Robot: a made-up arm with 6 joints.
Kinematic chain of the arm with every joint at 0, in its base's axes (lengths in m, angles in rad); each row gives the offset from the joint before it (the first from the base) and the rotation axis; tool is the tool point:
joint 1: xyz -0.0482 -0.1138 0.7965 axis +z
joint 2: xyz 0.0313 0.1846 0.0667 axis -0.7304 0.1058 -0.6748
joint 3: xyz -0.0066 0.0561 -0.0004 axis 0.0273 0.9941 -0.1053
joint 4: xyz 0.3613 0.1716 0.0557 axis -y
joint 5: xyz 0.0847 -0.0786 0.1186 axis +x
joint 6: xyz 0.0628 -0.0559 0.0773 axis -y
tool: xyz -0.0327 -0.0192 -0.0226
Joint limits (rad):
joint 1: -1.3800..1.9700
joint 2: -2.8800..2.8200
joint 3: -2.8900..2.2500
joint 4: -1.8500..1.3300
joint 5: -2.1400..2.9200
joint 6: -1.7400..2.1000
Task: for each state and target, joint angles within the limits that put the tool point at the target. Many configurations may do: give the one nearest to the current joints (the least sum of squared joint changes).
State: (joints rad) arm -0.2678 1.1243 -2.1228 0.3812 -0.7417 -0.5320
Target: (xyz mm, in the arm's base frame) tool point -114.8 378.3 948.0
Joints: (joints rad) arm -0.3269 0.5097 -1.8571 1.0277 -0.4512 -0.4943
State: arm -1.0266 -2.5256 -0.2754 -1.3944 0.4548 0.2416
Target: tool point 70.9 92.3 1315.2
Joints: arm -0.8081 -2.7702 0.1121 -1.6855 0.5997 0.3074
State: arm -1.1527 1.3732 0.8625 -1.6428 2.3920 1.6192
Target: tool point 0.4 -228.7 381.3
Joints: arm -1.2518 0.7802 1.1421 -1.1730 2.8369 1.6139
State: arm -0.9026 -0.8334 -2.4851 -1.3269 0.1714 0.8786
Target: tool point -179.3 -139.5 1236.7
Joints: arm -0.8028 -1.0549 -2.0323 -1.7438 0.3680 0.9109
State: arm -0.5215 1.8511 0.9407 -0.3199 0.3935 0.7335
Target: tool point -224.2 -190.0 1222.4
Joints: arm -0.6852 2.4581 0.7791 0.0031 0.4573 0.6042
